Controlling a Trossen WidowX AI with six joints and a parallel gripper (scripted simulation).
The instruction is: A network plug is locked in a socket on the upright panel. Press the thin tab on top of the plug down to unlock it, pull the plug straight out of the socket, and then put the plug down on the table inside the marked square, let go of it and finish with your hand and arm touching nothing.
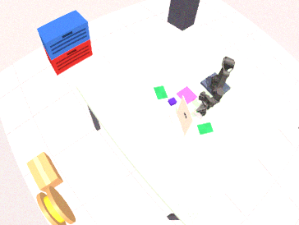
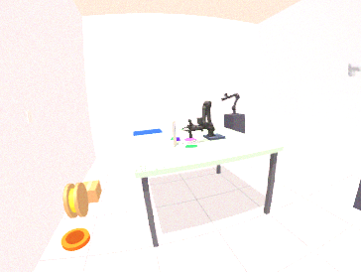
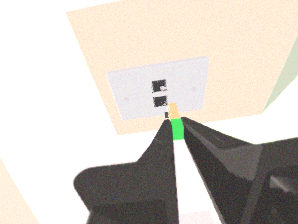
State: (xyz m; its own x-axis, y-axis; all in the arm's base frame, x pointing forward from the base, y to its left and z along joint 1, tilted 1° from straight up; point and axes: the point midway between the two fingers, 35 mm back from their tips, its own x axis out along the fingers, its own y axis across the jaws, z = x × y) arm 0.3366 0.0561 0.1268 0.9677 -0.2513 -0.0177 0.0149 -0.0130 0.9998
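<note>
Now: gripper tip 160 mm past the magenta marked square, 160 mm to the left of it and 160 mm above it. Also, from my gripper tip: network plug right at my gripper tip; then purple cube 30 mm behind, 190 mm to the right, 140 mm below; then upright panel 70 mm ahead, 40 mm to the right, 50 mm below.
</note>
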